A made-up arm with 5 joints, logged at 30 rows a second.
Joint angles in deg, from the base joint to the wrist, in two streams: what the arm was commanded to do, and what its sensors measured. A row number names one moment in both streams.
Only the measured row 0 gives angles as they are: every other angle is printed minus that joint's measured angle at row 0.
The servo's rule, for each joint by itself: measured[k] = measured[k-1] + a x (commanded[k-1-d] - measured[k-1]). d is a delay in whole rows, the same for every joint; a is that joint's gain. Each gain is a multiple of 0.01, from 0.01 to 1. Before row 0 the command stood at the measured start. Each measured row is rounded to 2 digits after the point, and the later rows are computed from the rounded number. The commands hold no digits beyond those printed.
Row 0, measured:
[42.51 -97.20 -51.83 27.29 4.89]
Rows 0 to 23, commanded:
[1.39 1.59 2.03 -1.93 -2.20]
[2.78 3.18 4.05 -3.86 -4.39]
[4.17 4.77 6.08 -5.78 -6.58]
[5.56 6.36 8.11 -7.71 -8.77]
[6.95 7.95 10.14 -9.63 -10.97]
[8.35 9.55 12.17 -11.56 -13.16]
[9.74 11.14 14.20 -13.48 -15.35]
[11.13 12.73 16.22 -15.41 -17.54]
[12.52 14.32 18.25 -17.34 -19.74]
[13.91 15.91 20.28 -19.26 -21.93]
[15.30 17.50 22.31 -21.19 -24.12]
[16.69 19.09 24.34 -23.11 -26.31]
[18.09 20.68 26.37 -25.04 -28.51]
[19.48 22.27 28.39 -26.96 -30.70]
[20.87 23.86 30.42 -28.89 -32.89]
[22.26 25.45 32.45 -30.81 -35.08]
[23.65 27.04 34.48 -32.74 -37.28]
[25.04 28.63 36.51 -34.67 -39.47]
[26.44 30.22 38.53 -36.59 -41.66]
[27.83 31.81 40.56 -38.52 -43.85]
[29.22 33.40 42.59 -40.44 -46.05]
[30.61 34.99 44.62 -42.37 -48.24]
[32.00 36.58 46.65 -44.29 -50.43]
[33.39 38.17 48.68 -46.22 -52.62]
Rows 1 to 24, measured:
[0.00 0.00 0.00 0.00 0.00]
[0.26 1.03 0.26 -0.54 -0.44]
[0.74 2.43 0.75 -1.47 -1.23]
[1.39 3.95 1.44 -2.68 -2.30]
[2.18 5.52 2.31 -4.09 -3.59]
[3.09 7.10 3.33 -5.64 -5.07]
[4.09 8.69 4.48 -7.30 -6.69]
[5.16 10.28 5.74 -9.03 -8.42]
[6.29 11.87 7.10 -10.82 -10.24]
[7.47 13.46 8.55 -12.65 -12.14]
[8.69 15.05 10.07 -14.50 -14.10]
[9.95 16.64 11.66 -16.37 -16.10]
[11.23 18.23 13.31 -18.26 -18.14]
[12.53 19.82 15.01 -20.16 -20.21]
[13.85 21.41 16.75 -22.06 -22.31]
[15.18 23.00 18.53 -23.97 -24.43]
[16.53 24.59 20.34 -25.89 -26.56]
[17.88 26.18 22.18 -27.81 -28.70]
[19.24 27.77 24.04 -29.73 -30.85]
[20.61 29.36 25.92 -31.65 -33.01]
[21.98 30.95 27.82 -33.57 -35.18]
[23.36 32.54 29.74 -35.49 -37.35]
[24.74 34.13 31.67 -37.42 -39.53]
[26.12 35.72 33.62 -39.34 -41.71]
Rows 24 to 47, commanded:
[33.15 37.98 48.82 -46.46 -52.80]
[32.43 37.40 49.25 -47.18 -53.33]
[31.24 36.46 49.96 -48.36 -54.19]
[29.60 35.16 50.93 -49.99 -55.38]
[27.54 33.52 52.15 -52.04 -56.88]
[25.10 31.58 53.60 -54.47 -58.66]
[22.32 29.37 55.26 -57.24 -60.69]
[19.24 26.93 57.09 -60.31 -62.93]
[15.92 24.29 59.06 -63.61 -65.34]
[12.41 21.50 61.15 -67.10 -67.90]
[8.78 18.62 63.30 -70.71 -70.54]
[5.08 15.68 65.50 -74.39 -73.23]
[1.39 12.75 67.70 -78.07 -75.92]
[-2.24 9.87 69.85 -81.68 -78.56]
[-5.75 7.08 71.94 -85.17 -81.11]
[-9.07 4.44 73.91 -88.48 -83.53]
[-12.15 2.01 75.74 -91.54 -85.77]
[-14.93 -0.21 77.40 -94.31 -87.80]
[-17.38 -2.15 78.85 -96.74 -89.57]
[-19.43 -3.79 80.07 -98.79 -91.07]
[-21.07 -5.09 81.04 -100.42 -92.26]
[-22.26 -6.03 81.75 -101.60 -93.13]
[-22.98 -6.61 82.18 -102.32 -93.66]
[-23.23 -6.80 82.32 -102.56 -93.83]
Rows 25 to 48, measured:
[27.50 37.31 35.58 -41.27 -43.89]
[28.57 37.75 37.30 -42.72 -45.67]
[29.30 37.52 38.85 -43.97 -47.20]
[29.67 36.83 40.29 -45.20 -48.60]
[29.66 35.74 41.67 -46.54 -49.96]
[29.26 34.30 43.03 -48.08 -51.34]
[28.47 32.53 44.40 -49.87 -52.80]
[27.30 30.48 45.81 -51.93 -54.38]
[25.77 28.17 47.28 -54.28 -56.09]
[23.90 25.65 48.81 -56.89 -57.94]
[21.72 22.95 50.41 -59.75 -59.93]
[19.26 20.14 52.09 -62.82 -62.05]
[16.57 17.24 53.83 -66.06 -64.29]
[13.69 14.32 55.63 -69.42 -66.62]
[10.66 11.43 57.48 -72.85 -69.01]
[7.54 8.60 59.36 -76.30 -71.43]
[4.38 5.90 61.25 -79.71 -73.85]
[1.24 3.37 63.13 -83.02 -76.23]
[-1.83 1.04 64.99 -86.18 -78.54]
[-4.78 -1.03 66.79 -89.14 -80.75]
[-7.56 -2.82 68.52 -91.84 -82.81]
[-10.13 -4.30 70.15 -94.24 -84.70]
[-12.43 -5.42 71.66 -96.30 -86.39]
[-14.43 -6.19 73.03 -97.99 -87.84]

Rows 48 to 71, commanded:
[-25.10 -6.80 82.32 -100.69 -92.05]
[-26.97 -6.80 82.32 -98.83 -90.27]
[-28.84 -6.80 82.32 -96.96 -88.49]
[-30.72 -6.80 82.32 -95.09 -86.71]
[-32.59 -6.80 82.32 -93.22 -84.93]
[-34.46 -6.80 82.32 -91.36 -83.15]
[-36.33 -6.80 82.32 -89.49 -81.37]
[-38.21 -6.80 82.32 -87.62 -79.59]
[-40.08 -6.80 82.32 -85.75 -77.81]
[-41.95 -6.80 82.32 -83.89 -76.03]
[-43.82 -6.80 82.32 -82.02 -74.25]
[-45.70 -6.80 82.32 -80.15 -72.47]
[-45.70 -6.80 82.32 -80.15 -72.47]
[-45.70 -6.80 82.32 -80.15 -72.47]
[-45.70 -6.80 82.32 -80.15 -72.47]
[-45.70 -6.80 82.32 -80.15 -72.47]
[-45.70 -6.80 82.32 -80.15 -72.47]
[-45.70 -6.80 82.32 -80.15 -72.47]
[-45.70 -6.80 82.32 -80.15 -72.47]
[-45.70 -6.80 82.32 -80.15 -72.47]
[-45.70 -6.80 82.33 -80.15 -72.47]
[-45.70 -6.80 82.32 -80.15 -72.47]
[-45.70 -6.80 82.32 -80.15 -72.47]
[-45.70 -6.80 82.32 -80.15 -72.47]
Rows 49 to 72, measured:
[-16.10 -6.59 74.24 -99.27 -89.04]
[-17.81 -6.73 75.29 -99.67 -89.64]
[-19.55 -6.78 76.20 -99.43 -89.77]
[-21.32 -6.79 77.00 -98.74 -89.51]
[-23.11 -6.80 77.69 -97.72 -88.95]
[-24.91 -6.80 78.29 -96.46 -88.15]
[-26.72 -6.80 78.81 -95.03 -87.15]
[-28.55 -6.80 79.27 -93.48 -85.99]
[-30.39 -6.80 79.67 -91.84 -84.71]
[-32.23 -6.80 80.01 -90.13 -83.33]
[-34.08 -6.80 80.31 -88.38 -81.87]
[-35.93 -6.80 80.57 -86.60 -80.35]
[-37.79 -6.80 80.80 -84.79 -78.77]
[-39.29 -6.80 81.00 -83.49 -77.51]
[-40.51 -6.80 81.17 -82.55 -76.50]
[-41.50 -6.80 81.32 -81.88 -75.69]
[-42.30 -6.80 81.45 -81.40 -75.05]
[-42.95 -6.80 81.56 -81.05 -74.53]
[-43.47 -6.80 81.66 -80.80 -74.12]
[-43.89 -6.80 81.75 -80.62 -73.79]
[-44.23 -6.80 81.82 -80.49 -73.53]
[-44.51 -6.80 81.89 -80.39 -73.32]
[-44.74 -6.80 81.95 -80.32 -73.15]
[-44.92 -6.80 82.00 -80.27 -73.01]

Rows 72 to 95, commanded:
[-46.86 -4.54 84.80 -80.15 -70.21]
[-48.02 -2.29 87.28 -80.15 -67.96]
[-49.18 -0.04 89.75 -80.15 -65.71]
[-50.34 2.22 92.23 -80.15 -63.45]
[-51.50 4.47 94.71 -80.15 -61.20]
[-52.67 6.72 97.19 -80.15 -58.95]
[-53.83 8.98 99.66 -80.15 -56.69]
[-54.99 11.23 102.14 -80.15 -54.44]
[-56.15 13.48 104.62 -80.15 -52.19]
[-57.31 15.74 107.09 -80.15 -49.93]
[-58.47 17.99 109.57 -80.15 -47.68]
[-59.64 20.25 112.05 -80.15 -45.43]
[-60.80 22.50 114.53 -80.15 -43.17]
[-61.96 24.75 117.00 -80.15 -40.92]
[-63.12 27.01 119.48 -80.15 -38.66]
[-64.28 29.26 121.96 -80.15 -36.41]
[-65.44 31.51 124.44 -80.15 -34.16]
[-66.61 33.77 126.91 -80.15 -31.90]
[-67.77 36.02 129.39 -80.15 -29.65]
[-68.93 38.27 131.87 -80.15 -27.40]
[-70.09 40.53 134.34 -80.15 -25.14]
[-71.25 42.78 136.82 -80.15 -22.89]
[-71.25 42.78 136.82 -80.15 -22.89]
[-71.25 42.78 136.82 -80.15 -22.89]
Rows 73 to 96, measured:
[-45.07 -6.80 82.04 -80.24 -72.90]
[-45.41 -5.33 82.40 -80.21 -72.36]
[-45.91 -3.35 83.03 -80.19 -71.48]
[-46.53 -1.20 83.90 -80.18 -70.33]
[-47.25 1.02 84.98 -80.17 -68.95]
[-48.06 3.26 86.24 -80.16 -67.40]
[-48.94 5.51 87.66 -80.16 -65.71]
[-49.87 7.77 89.22 -80.16 -63.91]
[-50.84 10.02 90.90 -80.16 -62.02]
[-51.85 12.27 92.68 -80.16 -60.05]
[-52.89 14.53 94.55 -80.16 -58.03]
[-53.95 16.78 96.50 -80.16 -55.96]
[-55.03 19.04 98.52 -80.16 -53.85]
[-56.13 21.29 100.60 -80.16 -51.71]
[-57.24 23.54 102.73 -80.16 -49.55]
[-58.36 25.80 104.91 -80.16 -47.37]
[-59.48 28.05 107.13 -80.16 -45.18]
[-60.61 30.30 109.38 -80.16 -42.98]
[-61.75 32.56 111.66 -80.16 -40.76]
[-62.89 34.81 113.96 -80.16 -38.54]
[-64.04 37.06 116.29 -80.16 -36.31]
[-65.19 39.32 118.64 -80.16 -34.08]
[-66.34 41.57 121.00 -80.16 -31.84]
[-67.27 42.36 123.06 -80.16 -30.05]

